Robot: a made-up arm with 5 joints. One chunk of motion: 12 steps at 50 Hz.
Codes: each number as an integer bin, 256 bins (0 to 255) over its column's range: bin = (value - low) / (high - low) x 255, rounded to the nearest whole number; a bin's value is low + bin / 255 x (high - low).
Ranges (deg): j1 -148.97..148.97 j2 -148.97..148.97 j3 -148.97..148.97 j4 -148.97..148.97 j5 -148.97..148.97
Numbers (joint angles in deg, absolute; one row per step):
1: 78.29 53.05 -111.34 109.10 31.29
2: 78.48 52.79 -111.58 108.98 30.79
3: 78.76 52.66 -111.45 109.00 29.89
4: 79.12 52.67 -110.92 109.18 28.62
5: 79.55 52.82 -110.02 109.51 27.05
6: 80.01 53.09 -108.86 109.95 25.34
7: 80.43 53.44 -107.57 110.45 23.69
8: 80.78 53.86 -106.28 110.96 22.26
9: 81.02 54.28 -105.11 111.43 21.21
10: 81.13 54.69 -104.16 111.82 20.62
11: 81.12 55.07 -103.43 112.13 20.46
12: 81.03 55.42 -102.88 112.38 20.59
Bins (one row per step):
1: 195 173 32 221 154
2: 195 173 32 221 154
3: 195 173 32 221 153
4: 195 173 33 221 152
5: 196 173 33 221 151
6: 196 173 34 222 149
7: 196 173 35 222 148
8: 197 174 37 222 147
9: 197 174 38 223 146
10: 197 174 38 223 145
11: 197 175 39 223 145
12: 197 175 39 224 145

